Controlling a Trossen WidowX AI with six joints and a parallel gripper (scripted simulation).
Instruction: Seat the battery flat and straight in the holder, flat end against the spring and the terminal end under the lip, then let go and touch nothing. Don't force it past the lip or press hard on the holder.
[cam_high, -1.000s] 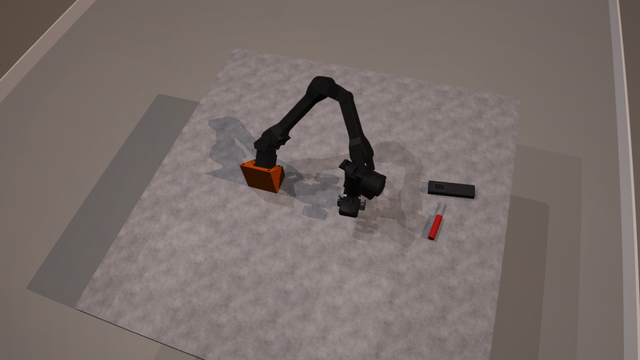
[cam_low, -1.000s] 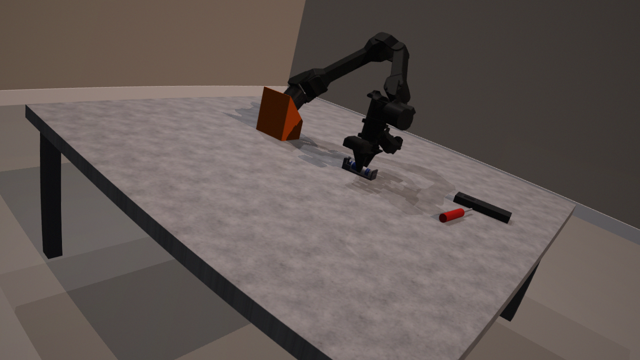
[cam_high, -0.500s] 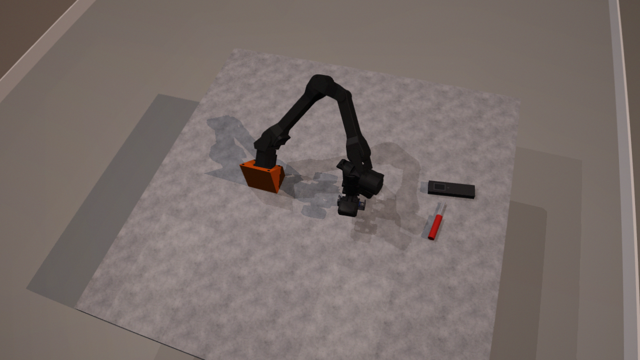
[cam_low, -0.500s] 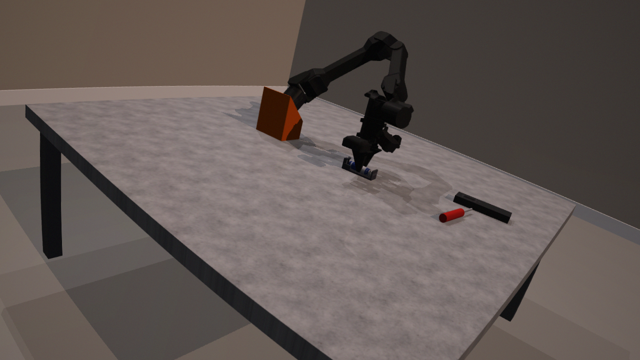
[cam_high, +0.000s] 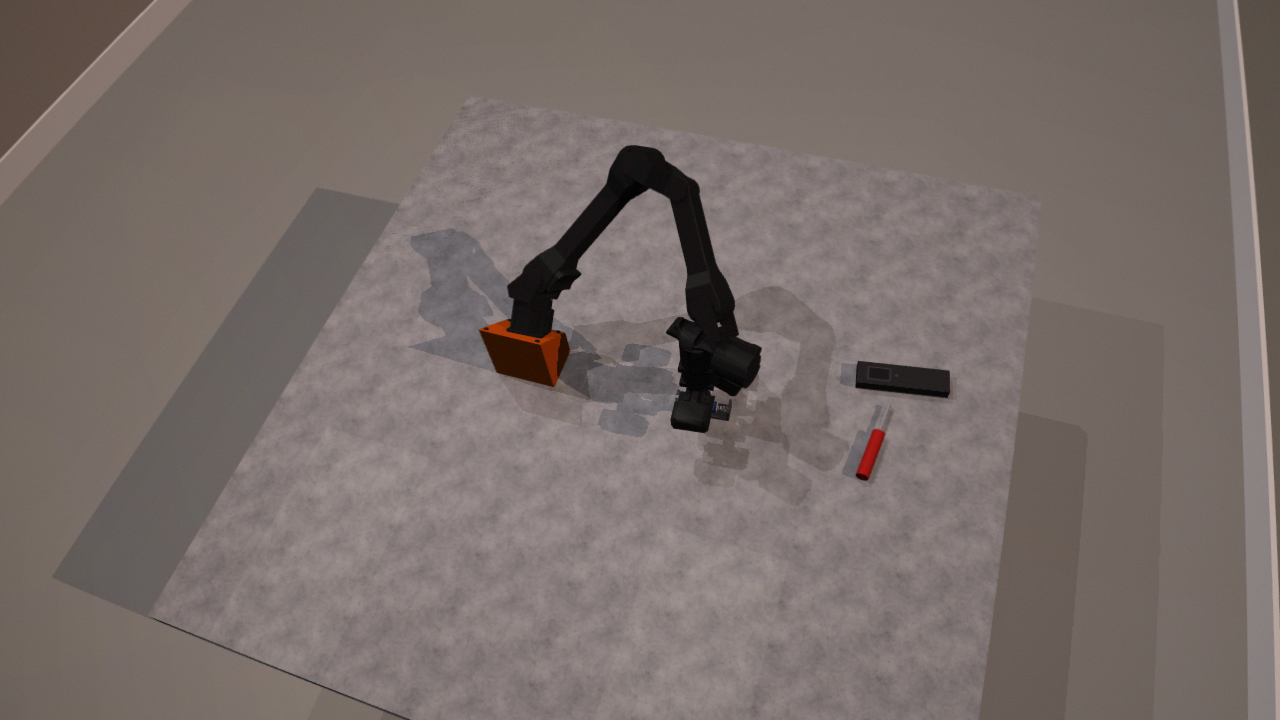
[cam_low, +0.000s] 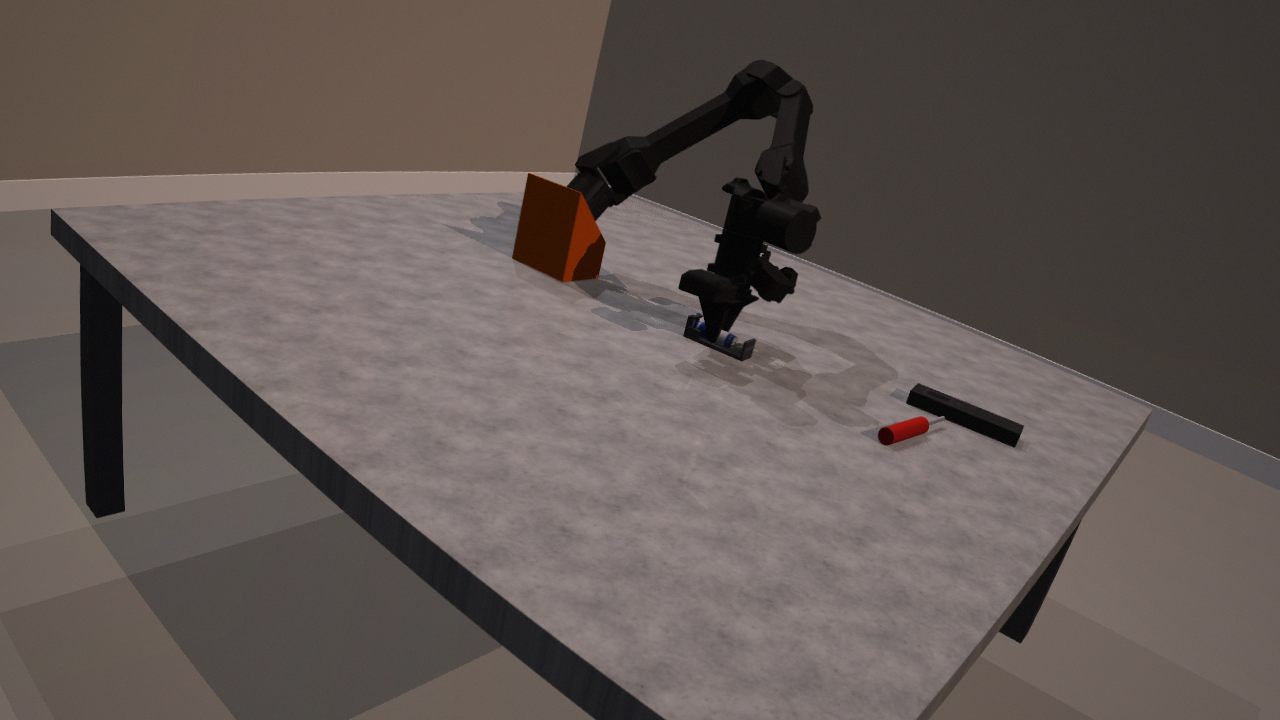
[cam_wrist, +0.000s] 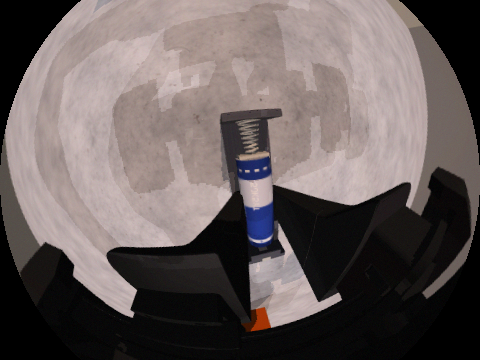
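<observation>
Now: the white battery 1 cm above my gripper tip. Round my gripper tip: red-handled screwdriver: 31 cm ahead; then black remote: 34 cm ahead, 12 cm to the left, 1 cm above.
</observation>
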